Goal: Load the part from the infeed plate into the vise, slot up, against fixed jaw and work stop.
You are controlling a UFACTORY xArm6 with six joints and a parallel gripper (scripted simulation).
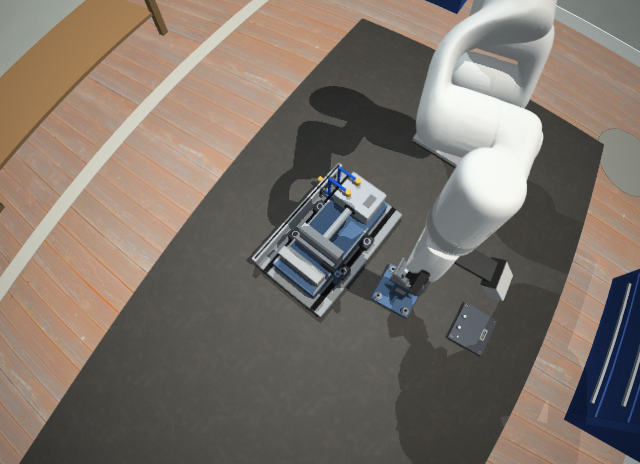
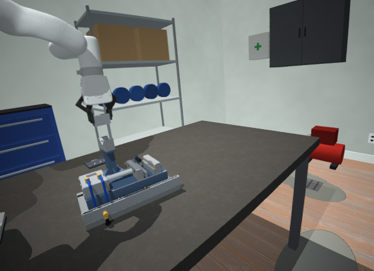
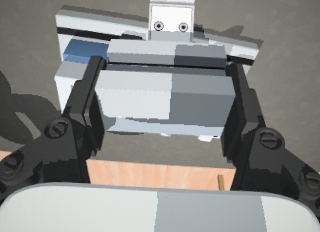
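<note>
The part is 10 mm to the left of my hand and 10 mm below it. Round my hand: white cylinder rod: 180 mm to the right, 170 mm below, 50 mm behind; then moving jaw: 190 mm to the right, 170 mm below; then work stop: 160 mm below, 150 mm to the right, 40 mm ahead.
</note>
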